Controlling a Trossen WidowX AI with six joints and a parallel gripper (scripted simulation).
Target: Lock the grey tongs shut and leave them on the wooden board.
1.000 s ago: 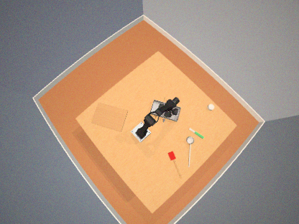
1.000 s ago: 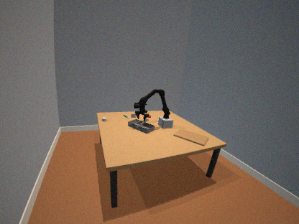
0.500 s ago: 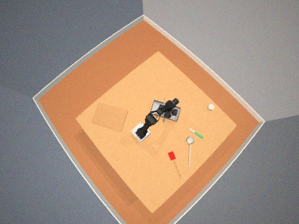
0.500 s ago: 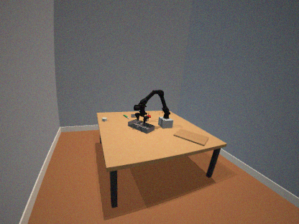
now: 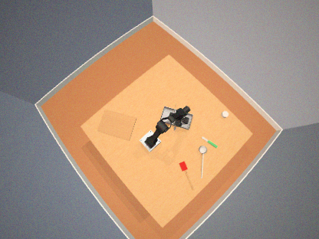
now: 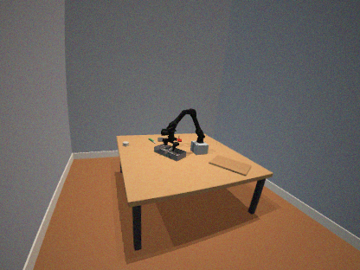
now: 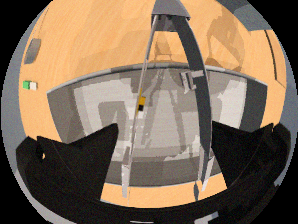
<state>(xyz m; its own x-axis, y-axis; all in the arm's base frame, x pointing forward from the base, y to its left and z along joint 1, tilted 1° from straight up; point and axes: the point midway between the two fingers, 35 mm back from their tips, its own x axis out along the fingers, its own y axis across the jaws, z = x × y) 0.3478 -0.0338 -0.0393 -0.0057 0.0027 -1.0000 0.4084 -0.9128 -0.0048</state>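
Right now my gripper tip is 3 cm to the right of the grey roasting tin, 1 cm short of it and 1 cm above it. The rest, counted from my gripper tip: white cup 39 cm ahead, 33 cm to the right, 2 cm below; then red-headed tool 40 cm to the right, 33 cm behind, 3 cm below; then wooden board 45 cm behind, 44 cm to the left, 3 cm below.
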